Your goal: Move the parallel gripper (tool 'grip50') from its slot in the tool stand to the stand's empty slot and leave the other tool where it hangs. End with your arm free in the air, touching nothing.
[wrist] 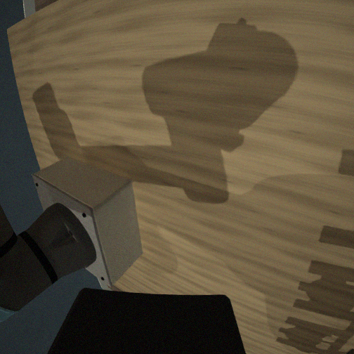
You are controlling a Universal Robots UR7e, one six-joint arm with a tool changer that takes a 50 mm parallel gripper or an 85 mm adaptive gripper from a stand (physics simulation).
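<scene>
Neither the parallel gripper nor the other tool can be made out in the wrist view, and the slots of the tool stand do not show. A plain black block fills the bottom edge, close to the camera; no fingertips show on it, and whether it is part of a tool cannot be told. Stepped dark shadows lie on the wooden table top at the lower right; what casts them is out of view.
A light grey box with a dark round arm part against its face stands at the left edge of the wooden table top. A large shadow of the arm falls across the table. Dark blue floor shows beyond the left edge.
</scene>
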